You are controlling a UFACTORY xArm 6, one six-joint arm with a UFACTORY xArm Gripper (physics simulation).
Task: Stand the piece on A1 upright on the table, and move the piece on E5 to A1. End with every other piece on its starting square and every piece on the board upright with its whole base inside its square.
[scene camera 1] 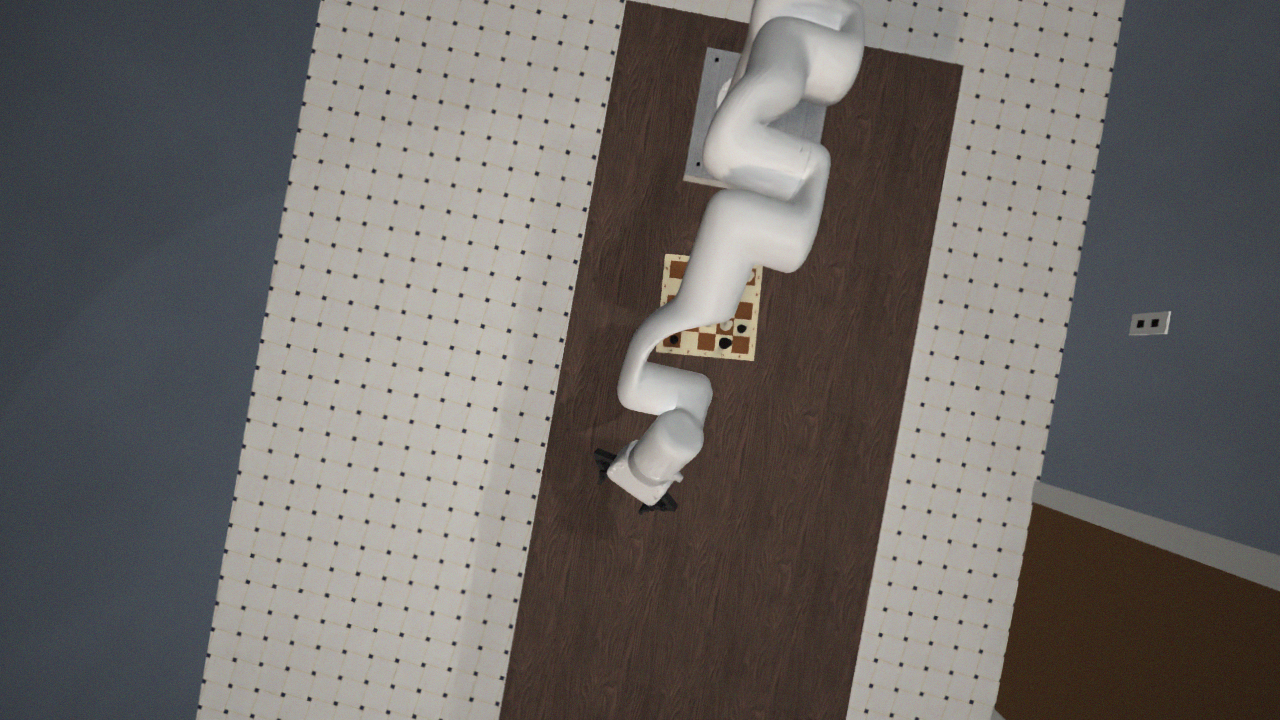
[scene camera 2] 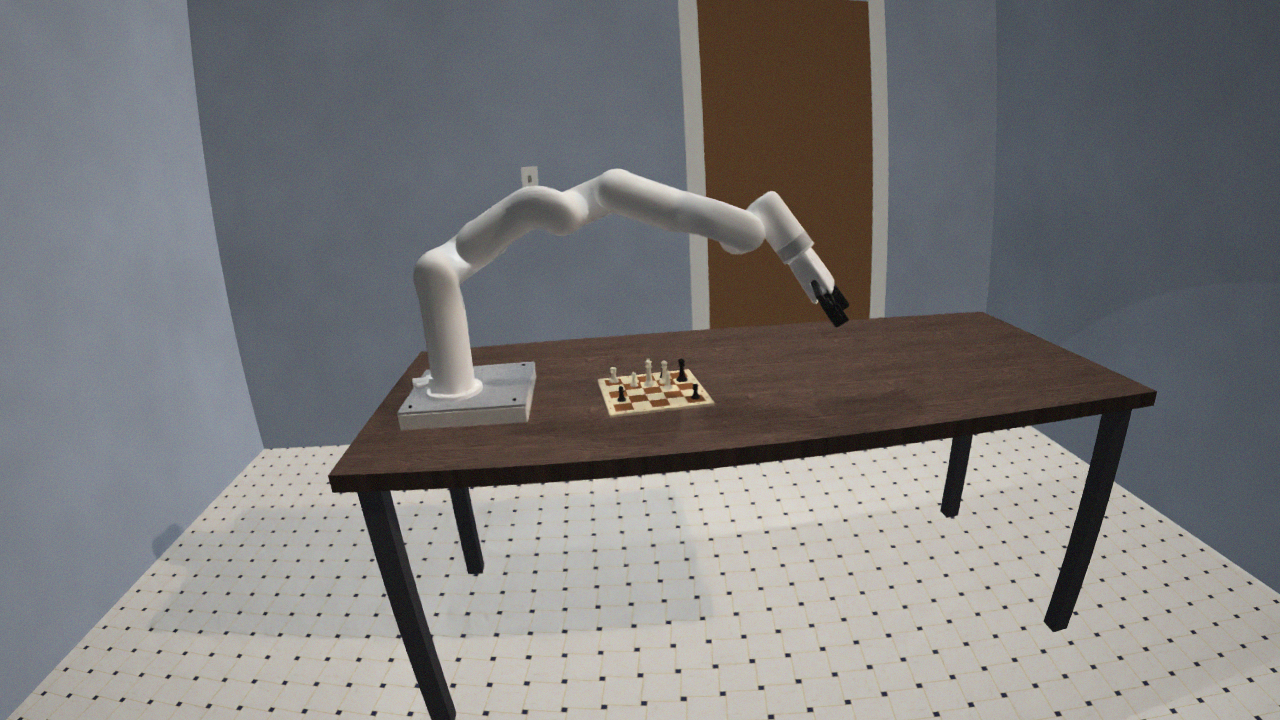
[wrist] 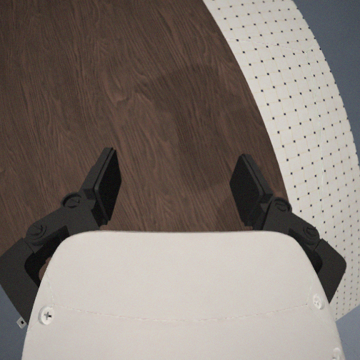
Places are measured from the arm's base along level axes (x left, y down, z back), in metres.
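Pixels of known places: gripper, between the fingertips: (scene camera 1: 623,492) (scene camera 2: 843,316); arm's base, origin of its link: (scene camera 2: 454,391).
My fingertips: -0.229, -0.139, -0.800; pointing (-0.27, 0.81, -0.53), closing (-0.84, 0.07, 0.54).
Note:
Ahead of a thing's pixels: the offset from my fingertips to its top centre, as dx, dy, dz. Level surfaces: height alone.
The small brown-and-cream chessboard @(+0.174, +0.173, +0.369) (scene camera 1: 757,308) (scene camera 2: 662,410) lies on the table, partly hidden by the arm in scene camera 1. In scene camera 2, several pieces look upright on it: a tall white piece @(+0.209, +0.109, +0.368) (scene camera 2: 648,373), another tall white piece @(+0.173, +0.129, +0.334) (scene camera 2: 665,376), smaller white pieces @(+0.256, +0.139, +0.439) (scene camera 2: 613,376) at the left, a tall black piece @(+0.210, +0.119, +0.291) (scene camera 2: 681,370), a small black piece @(+0.139, +0.141, +0.445) (scene camera 2: 621,394) and another small black piece @(+0.098, +0.141, +0.295) (scene camera 2: 695,392). Square labels are too small to read, so A1 and E5 cannot be told. My gripper (scene camera 1: 631,485) (scene camera 2: 836,313) (wrist: 177,166) is wide open and empty, high above the table, well beyond the board.
The dark wooden table @(dy +0.179) (scene camera 1: 742,555) (scene camera 2: 930,376) (wrist: 165,90) carries the grey base plate (scene camera 1: 701,134) (scene camera 2: 505,385) of the arm. The white arm (scene camera 1: 716,268) (scene camera 2: 657,201) stretches over the board. The table's edge and tiled floor (wrist: 295,100) lie close to the right finger in the wrist view.

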